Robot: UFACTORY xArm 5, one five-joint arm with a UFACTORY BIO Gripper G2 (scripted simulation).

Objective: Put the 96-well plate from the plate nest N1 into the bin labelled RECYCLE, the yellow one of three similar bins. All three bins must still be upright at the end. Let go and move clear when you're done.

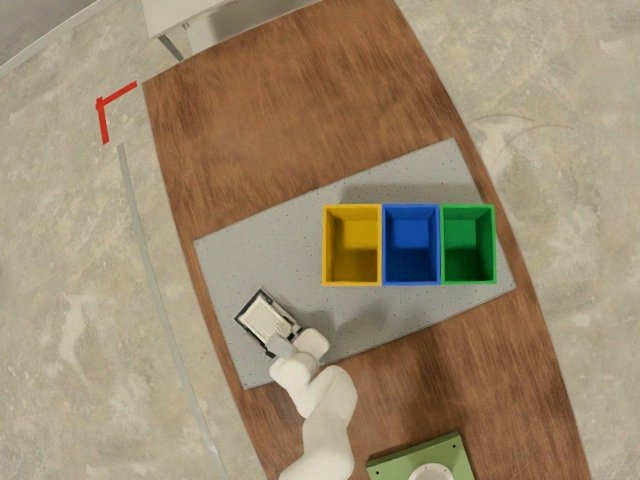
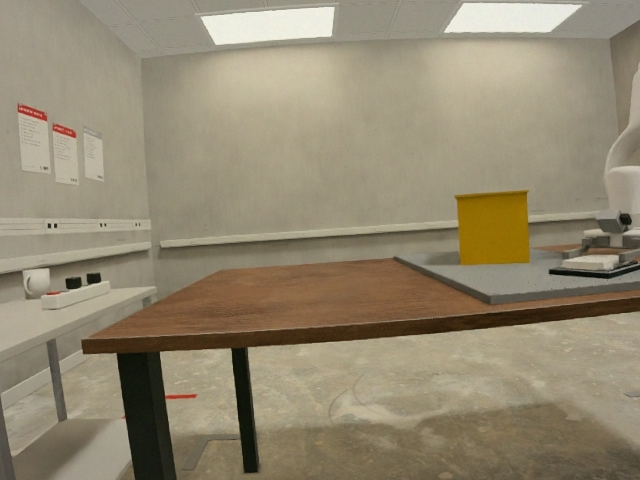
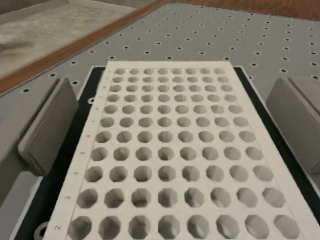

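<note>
Image 1 shows a white 96-well plate (image 1: 260, 329), a yellow bin (image 1: 349, 254), a blue bin (image 1: 407, 239) and a green bin (image 1: 467, 233). In image 2, the yellow bin (image 2: 493, 227) is visible. Image 3 shows the white 96-well plate (image 3: 196, 116); the yellow bin is out of frame in image 3, and the blue bin is out of frame in image 3 as well.
</note>
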